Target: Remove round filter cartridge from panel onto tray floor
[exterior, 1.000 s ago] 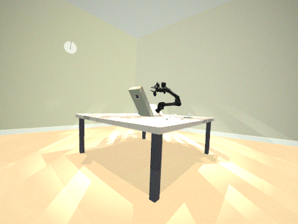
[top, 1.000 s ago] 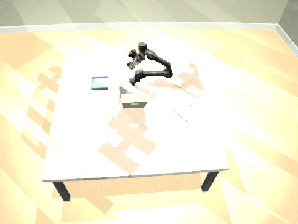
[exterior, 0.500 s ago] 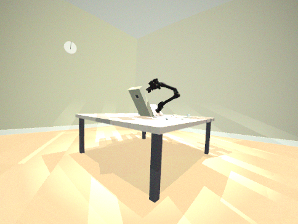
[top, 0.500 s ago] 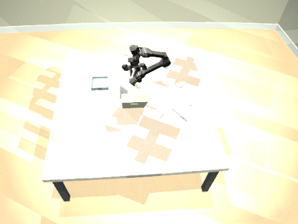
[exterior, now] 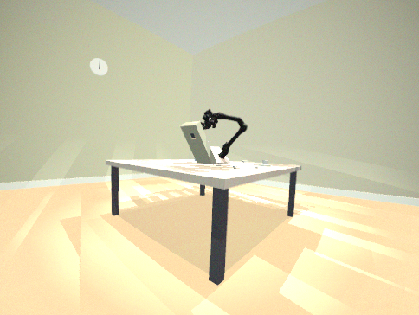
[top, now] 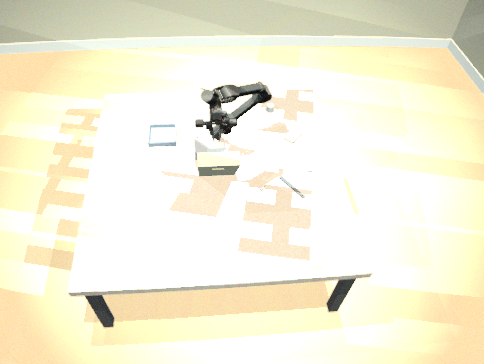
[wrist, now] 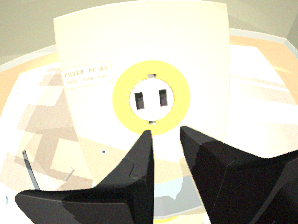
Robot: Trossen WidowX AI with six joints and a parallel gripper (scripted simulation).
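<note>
Right now the round white filter cartridge is 70 mm ahead of my gripper tip, 40 mm below it and 10 mm to the left of it. From my gripper tip the other things lie so: small white cylinder: 570 mm behind, 320 mm to the left, 270 mm below; then grey-rimmed tray: 340 mm behind, 300 mm to the right, 280 mm below; then service panel: 120 mm below, 20 mm ahead.
</note>
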